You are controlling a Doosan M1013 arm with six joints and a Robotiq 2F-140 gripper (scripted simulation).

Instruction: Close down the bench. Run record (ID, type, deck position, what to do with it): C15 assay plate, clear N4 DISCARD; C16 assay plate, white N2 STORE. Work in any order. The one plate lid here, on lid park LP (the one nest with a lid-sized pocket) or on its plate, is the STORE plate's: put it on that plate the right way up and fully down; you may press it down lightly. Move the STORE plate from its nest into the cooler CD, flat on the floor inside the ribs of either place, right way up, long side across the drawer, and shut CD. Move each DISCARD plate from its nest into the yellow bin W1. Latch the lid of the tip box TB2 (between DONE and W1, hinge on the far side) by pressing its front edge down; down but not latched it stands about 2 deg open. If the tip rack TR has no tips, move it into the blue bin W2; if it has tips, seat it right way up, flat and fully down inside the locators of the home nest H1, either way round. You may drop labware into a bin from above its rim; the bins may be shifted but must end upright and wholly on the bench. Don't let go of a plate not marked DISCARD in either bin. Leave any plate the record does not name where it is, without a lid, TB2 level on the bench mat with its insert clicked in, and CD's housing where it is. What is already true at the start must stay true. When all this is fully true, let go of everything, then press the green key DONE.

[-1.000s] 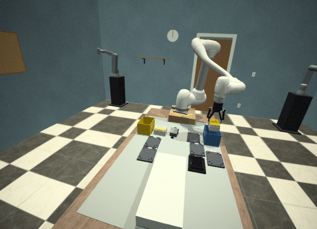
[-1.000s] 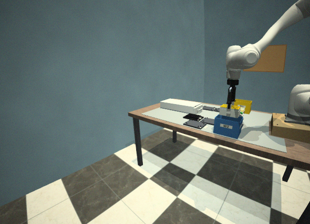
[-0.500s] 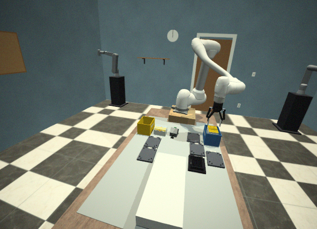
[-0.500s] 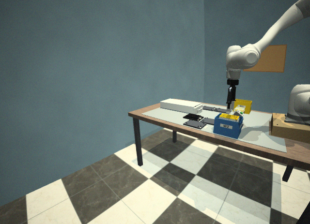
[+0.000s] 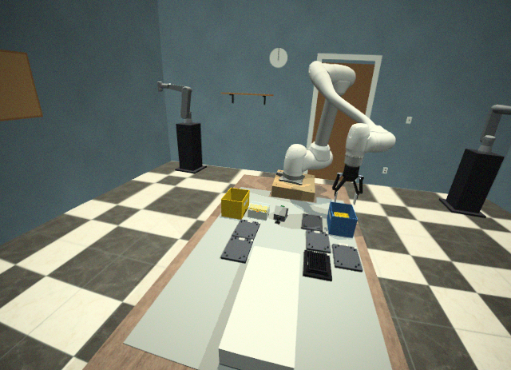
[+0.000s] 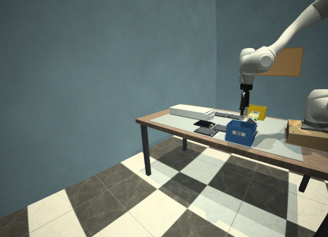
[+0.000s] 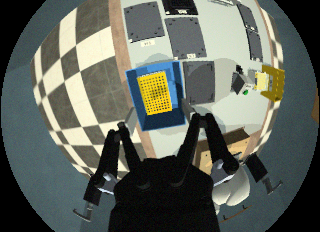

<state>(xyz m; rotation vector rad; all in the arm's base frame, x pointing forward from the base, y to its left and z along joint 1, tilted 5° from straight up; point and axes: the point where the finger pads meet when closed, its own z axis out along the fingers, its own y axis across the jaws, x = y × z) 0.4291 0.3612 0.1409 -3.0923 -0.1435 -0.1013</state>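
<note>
Now: hand 20 mm short of the done key block, 350 mm to the left of it and 130 mm above it. From my hand the other things lie so: black plate: 370 mm ahead, 100 mm to the right, 170 mm below; blue bin W2: 150 mm below; yellow-topped tip rack: 10 mm behind, 140 mm below.
</note>
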